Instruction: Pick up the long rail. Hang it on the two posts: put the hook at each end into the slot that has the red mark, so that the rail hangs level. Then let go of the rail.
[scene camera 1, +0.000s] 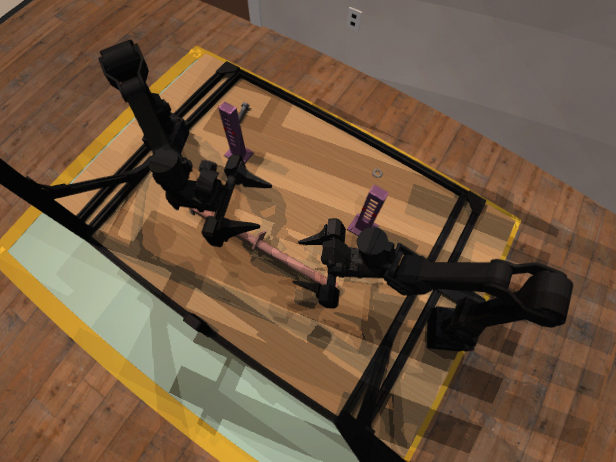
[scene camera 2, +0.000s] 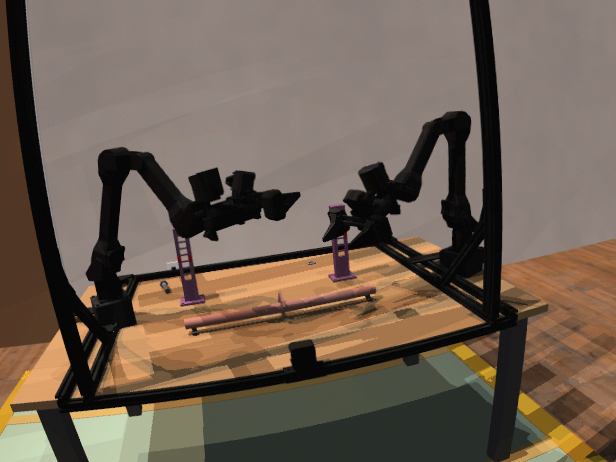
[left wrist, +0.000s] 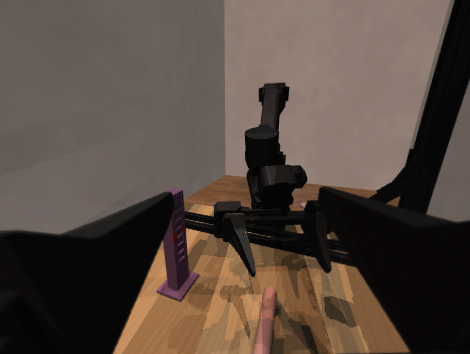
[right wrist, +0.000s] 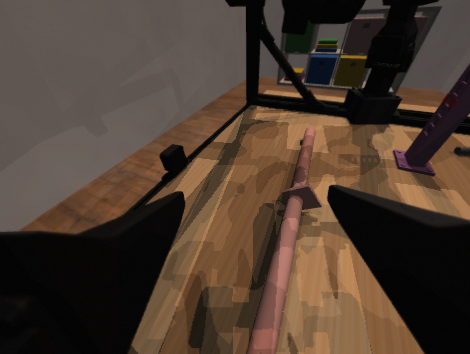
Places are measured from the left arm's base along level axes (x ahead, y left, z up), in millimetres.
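Where they show: left gripper, fingertip midpoint: (scene camera 1: 266, 205) (scene camera 2: 289, 193) (left wrist: 245, 196); right gripper, fingertip midpoint: (scene camera 1: 295, 261) (scene camera 2: 335, 243) (left wrist: 292, 273) (right wrist: 254, 195); left arm's base, link origin: (scene camera 2: 109, 297) (right wrist: 373, 92); right arm's base, link origin: (scene camera 1: 455, 328).
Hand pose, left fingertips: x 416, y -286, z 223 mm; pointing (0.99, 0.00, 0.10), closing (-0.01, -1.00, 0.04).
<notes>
Each offset is from my left fingertips to the top centre of the thing. "spot": to the spot under its first point.
The long pink rail @[dz -233, dx -46, dy +12 mm] (scene camera 1: 285, 257) (scene camera 2: 240, 315) (left wrist: 265, 325) (right wrist: 282, 260) lies on the table in front of the posts, a small dark hook (scene camera 2: 194, 331) (scene camera 2: 368, 298) under each end. The left purple post @[dz -82, dx -184, dy +287 mm] (scene camera 1: 232, 131) (scene camera 2: 190, 292) (right wrist: 432, 132) and the right purple post @[dz -82, dx +228, dy +125 mm] (scene camera 1: 372, 207) (scene camera 2: 341, 267) (left wrist: 176, 260) stand upright, each with a red mark. My left gripper (scene camera 1: 265, 206) is open and empty, high above the rail's left part. My right gripper (scene camera 1: 296, 263) (scene camera 2: 339, 241) (left wrist: 292, 273) (right wrist: 254, 195) is open and empty, tilted down, above the rail's right part.
A grey bolt @[dz -273, dx -218, dy +440 mm] (scene camera 1: 244, 112) (scene camera 2: 165, 286) lies behind the left post. A small metal ring @[dz -294, dx +247, dy +314 mm] (scene camera 1: 374, 174) (scene camera 2: 307, 262) lies behind the right post. Black frame bars run around the table, with a black box @[spot: dz -259, dx -155, dy -243 mm] (scene camera 2: 303, 354) (right wrist: 173, 159) on the front bar.
</notes>
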